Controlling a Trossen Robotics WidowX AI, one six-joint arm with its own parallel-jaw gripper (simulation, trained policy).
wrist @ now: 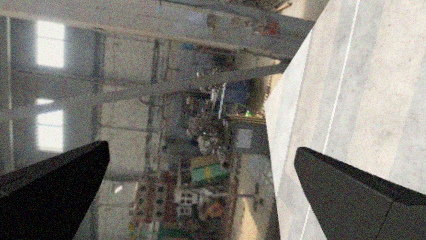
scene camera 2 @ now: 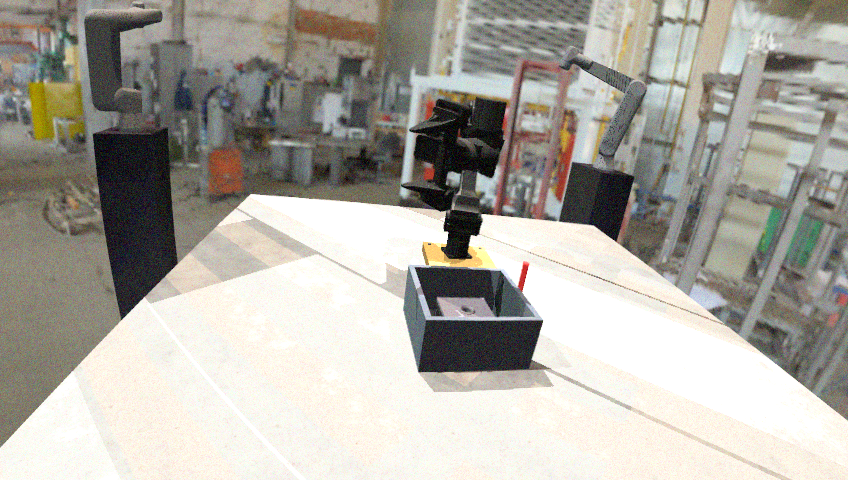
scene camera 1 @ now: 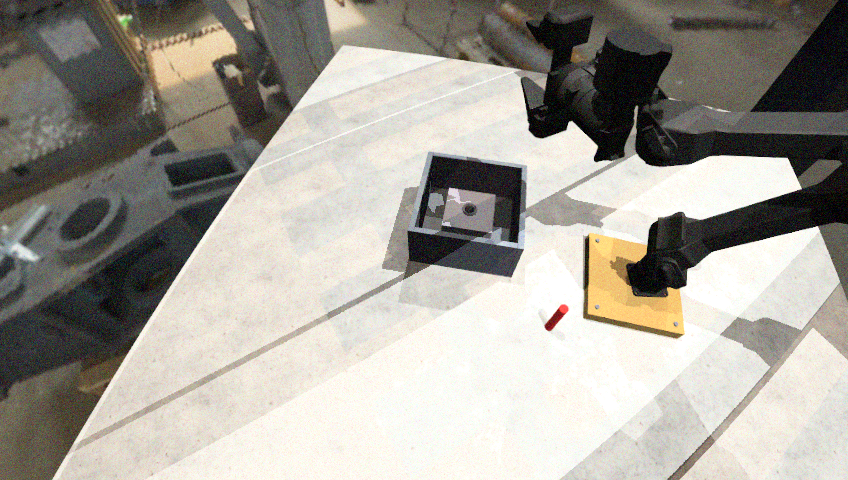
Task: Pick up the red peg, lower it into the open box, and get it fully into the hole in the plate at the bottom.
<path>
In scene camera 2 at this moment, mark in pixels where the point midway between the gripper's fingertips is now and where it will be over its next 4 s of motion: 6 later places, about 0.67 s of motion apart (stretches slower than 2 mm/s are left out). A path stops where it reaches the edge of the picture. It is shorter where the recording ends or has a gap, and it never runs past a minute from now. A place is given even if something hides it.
My gripper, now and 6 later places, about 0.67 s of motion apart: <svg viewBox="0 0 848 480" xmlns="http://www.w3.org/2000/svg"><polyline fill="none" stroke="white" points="406,159 481,207 529,246 536,256 526,282 518,289 519,261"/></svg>
</path>
